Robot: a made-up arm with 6 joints.
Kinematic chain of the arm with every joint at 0, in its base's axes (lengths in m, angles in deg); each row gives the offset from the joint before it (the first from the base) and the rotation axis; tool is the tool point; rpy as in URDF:
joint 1: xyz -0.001 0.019 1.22 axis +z
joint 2: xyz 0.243 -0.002 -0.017 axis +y
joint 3: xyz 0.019 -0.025 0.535 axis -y
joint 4: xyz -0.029 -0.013 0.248 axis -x
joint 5: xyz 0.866 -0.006 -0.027 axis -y
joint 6: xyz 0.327 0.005 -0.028 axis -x
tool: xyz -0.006 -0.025 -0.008 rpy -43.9 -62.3 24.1
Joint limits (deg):
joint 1: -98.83..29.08
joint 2: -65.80..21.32
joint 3: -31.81..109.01
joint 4: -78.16..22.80
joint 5: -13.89..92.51
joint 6: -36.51..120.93
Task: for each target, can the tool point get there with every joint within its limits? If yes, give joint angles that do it. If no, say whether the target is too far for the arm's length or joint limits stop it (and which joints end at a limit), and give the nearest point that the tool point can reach.
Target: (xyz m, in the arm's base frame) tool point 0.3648 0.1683 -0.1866
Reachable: no: joint limits stop it (at a limit: joint 2, joint 3, joint 5, joint 6) | nearest point 1.1230 0.4778 0.8422 | short by 1.315 m
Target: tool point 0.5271 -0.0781 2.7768
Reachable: yes | joints -8.76 10.54 61.14 10.09 77.43 39.18
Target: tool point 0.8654 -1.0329 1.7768
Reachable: yes | joints -45.28 -7.89 -18.41 -67.91 25.67 2.36
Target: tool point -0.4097 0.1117 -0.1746
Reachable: no: joint limits stop it (at a limit: joint 2, joint 3, joint 5) | nearest point -1.0816 0.2641 0.9747 | short by 1.340 m
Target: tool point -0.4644 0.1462 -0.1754
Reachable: no: joint limits stop it (at a limit: joint 2, joint 3, joint 5) | nearest point -1.0695 0.3123 0.9747 | short by 1.310 m
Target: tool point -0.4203 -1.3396 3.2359
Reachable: no: too far | nearest point -0.2508 -1.0337 2.7041 | short by 0.636 m
